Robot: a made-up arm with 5 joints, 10 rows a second.
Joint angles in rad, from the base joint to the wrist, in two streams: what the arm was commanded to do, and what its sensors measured. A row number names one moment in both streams.
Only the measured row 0 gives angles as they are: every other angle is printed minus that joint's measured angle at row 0.
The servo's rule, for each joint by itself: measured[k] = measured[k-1] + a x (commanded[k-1-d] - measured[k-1]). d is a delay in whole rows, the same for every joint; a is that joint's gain. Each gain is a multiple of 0.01, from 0.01 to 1. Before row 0 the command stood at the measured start. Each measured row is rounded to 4 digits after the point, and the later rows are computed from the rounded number. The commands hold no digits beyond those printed.
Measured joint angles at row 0:
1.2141 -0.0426 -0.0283 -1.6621 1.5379
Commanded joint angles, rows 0 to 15:
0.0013 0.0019 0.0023 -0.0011 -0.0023
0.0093 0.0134 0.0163 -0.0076 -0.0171
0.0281 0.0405 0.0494 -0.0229 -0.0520
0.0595 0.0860 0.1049 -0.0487 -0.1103
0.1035 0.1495 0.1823 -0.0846 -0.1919
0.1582 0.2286 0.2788 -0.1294 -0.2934
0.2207 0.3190 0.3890 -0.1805 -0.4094
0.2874 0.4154 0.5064 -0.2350 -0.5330
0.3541 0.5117 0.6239 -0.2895 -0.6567
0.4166 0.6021 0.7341 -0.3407 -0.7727
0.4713 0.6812 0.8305 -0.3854 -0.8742
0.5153 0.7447 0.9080 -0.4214 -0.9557
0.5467 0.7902 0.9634 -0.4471 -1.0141
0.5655 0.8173 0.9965 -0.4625 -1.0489
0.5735 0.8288 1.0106 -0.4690 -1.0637
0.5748 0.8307 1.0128 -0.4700 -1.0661
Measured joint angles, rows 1 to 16:
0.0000 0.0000 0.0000 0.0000 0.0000
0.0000 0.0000 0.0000 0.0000 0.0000
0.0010 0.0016 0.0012 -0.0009 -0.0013
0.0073 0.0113 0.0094 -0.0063 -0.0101
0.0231 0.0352 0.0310 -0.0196 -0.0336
0.0508 0.0769 0.0709 -0.0429 -0.0766
0.0909 0.1364 0.1311 -0.0763 -0.1412
0.1420 0.2120 0.2109 -0.1188 -0.2264
0.2018 0.2997 0.3071 -0.1682 -0.3289
0.2669 0.3946 0.4147 -0.2216 -0.4432
0.3332 0.4906 0.5277 -0.2759 -0.5628
0.3966 0.5820 0.6392 -0.3277 -0.6803
0.4534 0.6633 0.7425 -0.3739 -0.7889
0.5004 0.7300 0.8319 -0.4119 -0.8823
0.5356 0.7794 0.9029 -0.4401 -0.9561
0.5583 0.8105 0.9534 -0.4580 -1.0081
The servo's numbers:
d 2
a 0.76 0.82 0.54 0.80 0.56

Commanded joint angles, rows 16 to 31:
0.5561 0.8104 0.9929 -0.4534 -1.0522
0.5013 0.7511 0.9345 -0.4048 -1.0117
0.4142 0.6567 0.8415 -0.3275 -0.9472
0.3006 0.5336 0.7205 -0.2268 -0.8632
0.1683 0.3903 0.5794 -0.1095 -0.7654
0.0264 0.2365 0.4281 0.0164 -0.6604
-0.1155 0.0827 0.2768 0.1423 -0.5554
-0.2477 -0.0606 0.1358 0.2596 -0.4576
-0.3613 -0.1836 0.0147 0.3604 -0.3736
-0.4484 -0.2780 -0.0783 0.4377 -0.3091
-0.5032 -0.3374 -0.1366 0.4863 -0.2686
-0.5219 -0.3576 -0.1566 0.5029 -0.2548
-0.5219 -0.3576 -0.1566 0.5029 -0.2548
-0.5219 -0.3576 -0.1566 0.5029 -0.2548
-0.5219 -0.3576 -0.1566 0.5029 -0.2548
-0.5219 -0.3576 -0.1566 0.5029 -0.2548
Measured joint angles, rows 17 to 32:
0.5699 0.8255 0.9843 -0.4668 -1.0392
0.5736 0.8298 0.9997 -0.4694 -1.0543
0.5603 0.8139 0.9960 -0.4566 -1.0531
0.5155 0.7624 0.9628 -0.4152 -1.0299
0.4385 0.6757 0.8973 -0.3450 -0.9836
0.3337 0.5592 0.8018 -0.2504 -0.9162
0.2080 0.4207 0.6817 -0.1377 -0.8318
0.0700 0.2697 0.5448 -0.0144 -0.7358
-0.0710 0.1164 0.4001 0.1110 -0.6348
-0.2053 -0.0287 0.2574 0.2299 -0.5356
-0.3239 -0.1557 0.1263 0.3343 -0.4449
-0.4185 -0.2560 0.0158 0.4170 -0.3689
-0.4829 -0.3227 -0.0665 0.4724 -0.3127
-0.5125 -0.3513 -0.1152 0.4968 -0.2803
-0.5196 -0.3565 -0.1376 0.5017 -0.2660
-0.5213 -0.3574 -0.1479 0.5027 -0.2597

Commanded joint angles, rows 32 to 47:
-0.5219 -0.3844 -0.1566 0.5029 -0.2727
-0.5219 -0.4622 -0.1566 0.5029 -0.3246
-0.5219 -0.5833 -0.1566 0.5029 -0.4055
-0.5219 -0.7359 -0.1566 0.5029 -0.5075
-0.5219 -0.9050 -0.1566 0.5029 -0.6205
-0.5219 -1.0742 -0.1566 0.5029 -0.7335
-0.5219 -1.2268 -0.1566 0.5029 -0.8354
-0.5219 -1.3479 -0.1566 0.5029 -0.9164
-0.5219 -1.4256 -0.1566 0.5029 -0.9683
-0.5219 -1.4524 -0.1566 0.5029 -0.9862
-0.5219 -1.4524 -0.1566 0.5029 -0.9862
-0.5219 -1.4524 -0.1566 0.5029 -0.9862
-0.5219 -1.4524 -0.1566 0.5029 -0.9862
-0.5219 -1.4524 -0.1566 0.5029 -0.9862
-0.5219 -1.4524 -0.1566 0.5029 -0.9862
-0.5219 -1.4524 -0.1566 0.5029 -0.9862
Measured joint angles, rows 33 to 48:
-0.5218 -0.3576 -0.1526 0.5029 -0.2570
-0.5219 -0.3576 -0.1548 0.5029 -0.2558
-0.5219 -0.3796 -0.1558 0.5029 -0.2653
-0.5219 -0.4473 -0.1562 0.5029 -0.2985
-0.5219 -0.5588 -0.1564 0.5029 -0.3584
-0.5219 -0.7040 -0.1565 0.5029 -0.4419
-0.5219 -0.8688 -0.1566 0.5029 -0.5419
-0.5219 -1.0372 -0.1566 0.5029 -0.6492
-0.5219 -1.1927 -0.1566 0.5029 -0.7535
-0.5219 -1.3200 -0.1566 0.5029 -0.8447
-0.5219 -1.4066 -0.1566 0.5029 -0.9139
-0.5219 -1.4442 -0.1566 0.5029 -0.9544
-0.5219 -1.4509 -0.1566 0.5029 -0.9722
-0.5219 -1.4521 -0.1566 0.5029 -0.9800
-0.5219 -1.4523 -0.1566 0.5029 -0.9835
-0.5219 -1.4524 -0.1566 0.5029 -0.9850

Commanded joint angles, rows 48 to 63:
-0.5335 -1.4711 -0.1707 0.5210 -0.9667
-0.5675 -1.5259 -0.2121 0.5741 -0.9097
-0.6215 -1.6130 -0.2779 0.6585 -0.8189
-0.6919 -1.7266 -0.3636 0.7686 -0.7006
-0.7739 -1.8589 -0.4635 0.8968 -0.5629
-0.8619 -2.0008 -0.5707 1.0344 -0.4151
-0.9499 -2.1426 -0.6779 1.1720 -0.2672
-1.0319 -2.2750 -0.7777 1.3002 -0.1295
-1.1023 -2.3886 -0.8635 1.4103 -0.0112
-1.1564 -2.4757 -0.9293 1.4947 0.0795
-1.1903 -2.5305 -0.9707 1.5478 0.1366
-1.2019 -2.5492 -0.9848 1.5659 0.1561
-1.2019 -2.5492 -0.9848 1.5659 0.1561
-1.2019 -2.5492 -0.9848 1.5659 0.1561
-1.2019 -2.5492 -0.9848 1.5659 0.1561
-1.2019 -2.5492 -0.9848 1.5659 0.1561
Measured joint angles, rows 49 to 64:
-0.5219 -1.4524 -0.1566 0.5029 -0.9857
-0.5219 -1.4524 -0.1566 0.5029 -0.9860
-0.5307 -1.4677 -0.1642 0.5174 -0.9752
-0.5587 -1.5154 -0.1901 0.5628 -0.9385
-0.6064 -1.5954 -0.2375 0.6394 -0.8715
-0.6714 -1.7030 -0.3056 0.7428 -0.7758
-0.7493 -1.8308 -0.3909 0.8660 -0.6566
-0.8349 -1.9702 -0.4880 1.0007 -0.5214
-0.9223 -2.1116 -0.5905 1.1377 -0.3790
-1.0056 -2.2456 -0.6916 1.2677 -0.2393
-1.0791 -2.3629 -0.7844 1.3818 -0.1116
-1.1378 -2.4554 -0.8626 1.4721 -0.0046
-1.1777 -2.5170 -0.9210 1.5327 0.0745
-1.1961 -2.5434 -0.9555 1.5593 0.1202
-1.2005 -2.5482 -0.9713 1.5646 0.1403
-1.2016 -2.5490 -0.9786 1.5656 0.1491

